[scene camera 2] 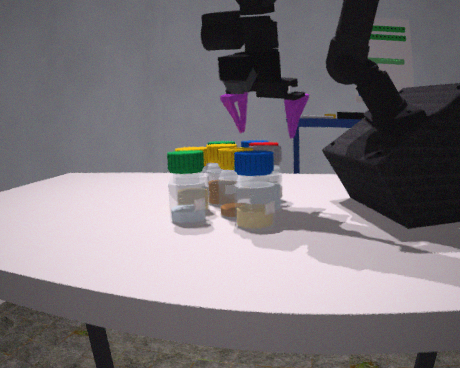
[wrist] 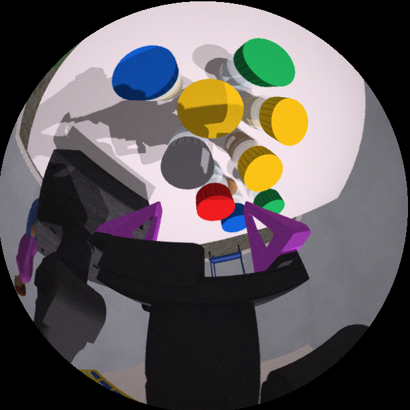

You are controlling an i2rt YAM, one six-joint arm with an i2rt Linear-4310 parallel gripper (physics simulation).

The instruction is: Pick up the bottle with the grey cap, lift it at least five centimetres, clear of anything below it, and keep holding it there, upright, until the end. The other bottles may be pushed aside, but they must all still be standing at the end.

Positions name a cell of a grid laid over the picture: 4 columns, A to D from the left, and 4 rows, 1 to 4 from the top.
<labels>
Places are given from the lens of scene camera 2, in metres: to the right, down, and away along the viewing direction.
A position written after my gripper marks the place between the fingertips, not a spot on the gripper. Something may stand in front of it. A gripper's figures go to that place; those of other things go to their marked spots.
my gripper (scene camera 2: C2): 0.06, -0.09, 0.69
blue-capped bottle (scene camera 2: C3): 0.03, 0.01, 0.53
green-capped bottle (scene camera 2: B3): -0.06, 0.02, 0.57
</labels>
